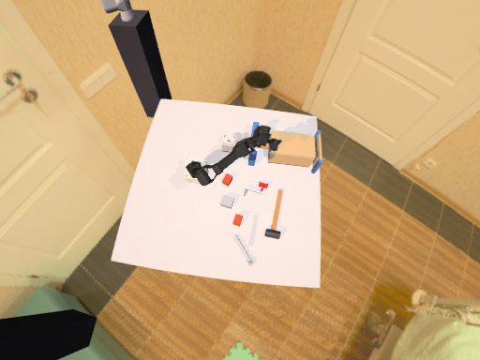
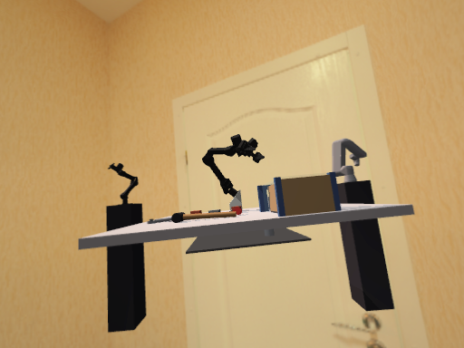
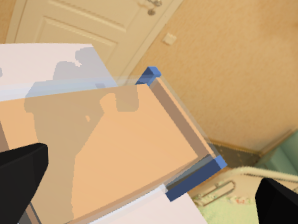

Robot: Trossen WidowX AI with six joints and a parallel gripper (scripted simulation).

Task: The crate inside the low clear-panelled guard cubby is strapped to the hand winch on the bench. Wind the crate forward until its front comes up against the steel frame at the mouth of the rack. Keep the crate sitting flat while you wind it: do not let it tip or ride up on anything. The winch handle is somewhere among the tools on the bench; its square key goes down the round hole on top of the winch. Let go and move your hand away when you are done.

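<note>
Now: gripper tip 330 mm above the winch handle, 200 mm to the left of it and 50 mm past it. Round my gripper tip: red knob (330 mm below, 180 mm to the right, 10 mm behind); then blue frame (240 mm below, 130 mm behind, 100 mm to the left); then white winch (310 mm below, 310 mm behind, 80 mm to the left).
</note>
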